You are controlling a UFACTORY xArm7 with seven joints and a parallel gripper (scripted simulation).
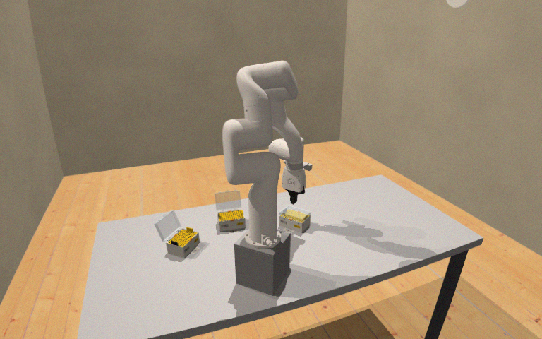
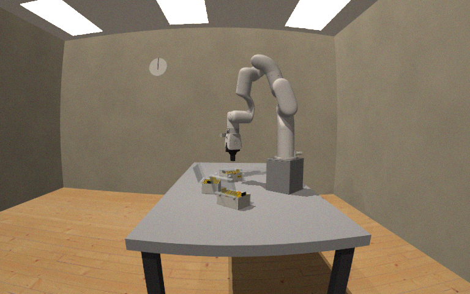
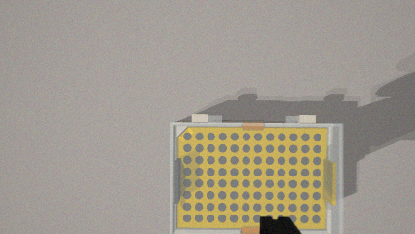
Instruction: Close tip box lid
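The clear lid is 1 cm ahead of my hand, 1 cm to the right of it and 9 cm below it. From my hand the other things lie so: tip box (1 cm ahead, 2 cm to the right, 10 cm below); TB1 label (2 cm behind, 4 cm to the left, 15 cm below).
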